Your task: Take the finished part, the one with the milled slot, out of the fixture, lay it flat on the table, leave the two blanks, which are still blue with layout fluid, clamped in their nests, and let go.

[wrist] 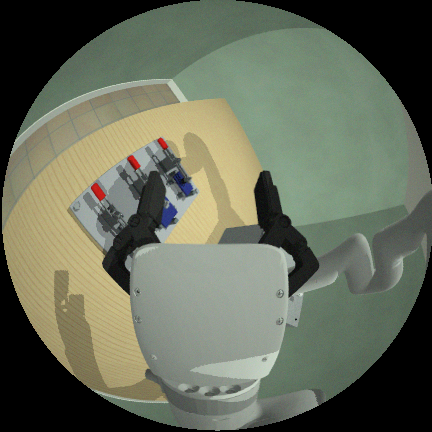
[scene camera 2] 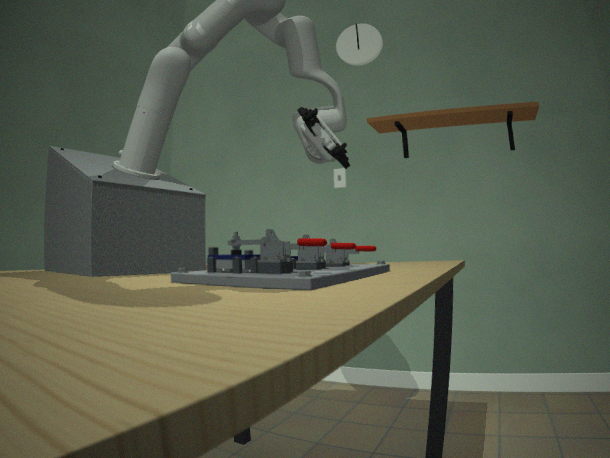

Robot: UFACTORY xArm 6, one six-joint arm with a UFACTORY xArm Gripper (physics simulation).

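Where they show: gripper, fingertip midpoint: (wrist: 208,178) (scene camera 2: 325,130); arm's base at its link origin: (scene camera 2: 136,171).
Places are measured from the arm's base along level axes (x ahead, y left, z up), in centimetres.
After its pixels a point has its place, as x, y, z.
My gripper (scene camera 2: 325,135) {44.2, 13.7, 4.1} (wrist: 208,178) {44.2, 13.7, 4.1} is open and empty, high above the table, well apart from the fixture. The fixture's grey base plate (scene camera 2: 240,282) {46.0, -14.3, -23.3} (wrist: 87,215) {49.2, 18.7, -22.4} lies on the table and carries three toggle clamps with red handles, which lie about level in the scene view. In the wrist view one blue blank (wrist: 184,186) {38.4, -7.5, -19.8} sits in the nest at the right end, and another blue blank (wrist: 169,213) {36.0, 2.0, -20.3} sits in the middle nest, partly behind a finger. A blue edge (scene camera 2: 225,257) {39.7, -10.2, -20.2} shows in the scene view. The nest at the left end is hidden by my left finger; the slotted part cannot be made out.
The wooden table (scene camera 2: 150,340) {62.1, -40.9, -23.9} (wrist: 40,235) {54.6, 31.3, -23.9} extends around the plate, with its edge (scene camera 2: 320,362) {69.6, -36.2, -24.9} towards the scene camera. A grey robot pedestal (scene camera 2: 145,230) {12.6, -5.6, -14.9} stands behind the fixture. A wall shelf (scene camera 2: 455,117) and a clock (scene camera 2: 359,44) are on the green wall.
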